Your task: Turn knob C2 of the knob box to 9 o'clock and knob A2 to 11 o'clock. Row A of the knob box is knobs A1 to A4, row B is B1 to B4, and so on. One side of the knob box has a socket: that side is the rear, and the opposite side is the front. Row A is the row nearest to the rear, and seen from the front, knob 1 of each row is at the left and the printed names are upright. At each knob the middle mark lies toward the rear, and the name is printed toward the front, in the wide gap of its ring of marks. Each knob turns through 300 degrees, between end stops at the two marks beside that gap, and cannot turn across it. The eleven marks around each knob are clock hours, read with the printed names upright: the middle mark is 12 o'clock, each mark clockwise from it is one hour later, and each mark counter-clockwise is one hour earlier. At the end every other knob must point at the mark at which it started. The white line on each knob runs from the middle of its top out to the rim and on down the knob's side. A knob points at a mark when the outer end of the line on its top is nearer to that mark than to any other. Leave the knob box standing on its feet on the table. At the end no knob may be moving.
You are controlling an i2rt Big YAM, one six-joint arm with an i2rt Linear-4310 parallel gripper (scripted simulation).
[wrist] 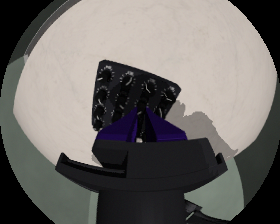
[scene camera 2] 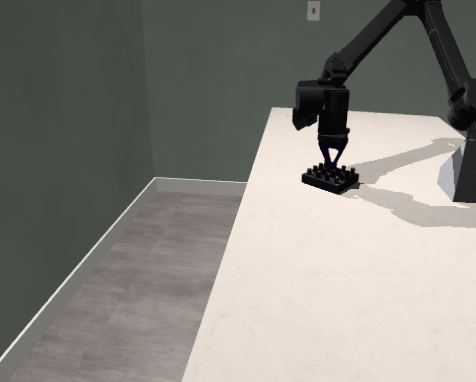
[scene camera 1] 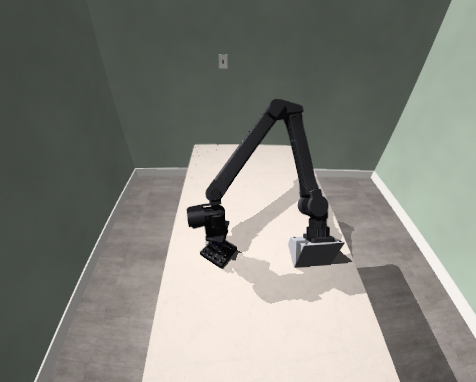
Path:
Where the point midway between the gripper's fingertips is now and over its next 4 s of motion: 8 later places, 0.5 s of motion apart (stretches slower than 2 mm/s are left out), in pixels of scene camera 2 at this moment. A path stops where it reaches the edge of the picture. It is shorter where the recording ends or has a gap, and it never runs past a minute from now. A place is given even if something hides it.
My gripper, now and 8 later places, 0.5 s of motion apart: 330, 168; 329, 160; 332, 154; 331, 153; 331, 152; 331, 150; 330, 148; 332, 148; 331, 151

